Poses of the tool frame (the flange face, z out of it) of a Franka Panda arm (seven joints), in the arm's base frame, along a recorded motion.
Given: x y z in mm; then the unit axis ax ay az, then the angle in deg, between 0 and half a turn.
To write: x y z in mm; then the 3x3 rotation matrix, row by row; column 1 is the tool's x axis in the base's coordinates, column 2 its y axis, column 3 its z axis. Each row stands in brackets. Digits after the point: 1 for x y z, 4 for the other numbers.
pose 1, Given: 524.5, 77.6, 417.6, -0.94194, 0.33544, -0.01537, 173.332
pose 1, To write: [524.5, 77.6, 417.6], [[0.7753, -0.6280, 0.0678], [-0.6316, -0.7690, 0.0991], [-0.0101, -0.1197, -0.9928]]
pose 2, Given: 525.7, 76.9, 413.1, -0.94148, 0.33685, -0.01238, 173.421
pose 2, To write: [525.7, 76.9, 413.1], [[0.7735, -0.6308, 0.0618], [-0.6336, -0.7672, 0.0996], [-0.0154, -0.1162, -0.9931]]
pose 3, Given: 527.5, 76.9, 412.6, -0.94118, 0.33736, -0.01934, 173.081
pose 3, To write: [527.5, 76.9, 412.6], [[0.7725, -0.6304, 0.0769], [-0.6350, -0.7659, 0.1004], [-0.0044, -0.1264, -0.9920]]
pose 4, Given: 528.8, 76.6, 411.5, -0.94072, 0.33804, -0.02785, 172.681
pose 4, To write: [528.8, 76.6, 411.5], [[0.7708, -0.6299, 0.0952], [-0.6370, -0.7642, 0.1011], [0.0091, -0.1386, -0.9903]]
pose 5, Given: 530.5, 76.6, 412.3, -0.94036, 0.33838, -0.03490, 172.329
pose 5, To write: [530.5, 76.6, 412.3], [[0.7696, -0.6289, 0.1105], [-0.6382, -0.7631, 0.1020], [0.0202, -0.1490, -0.9886]]
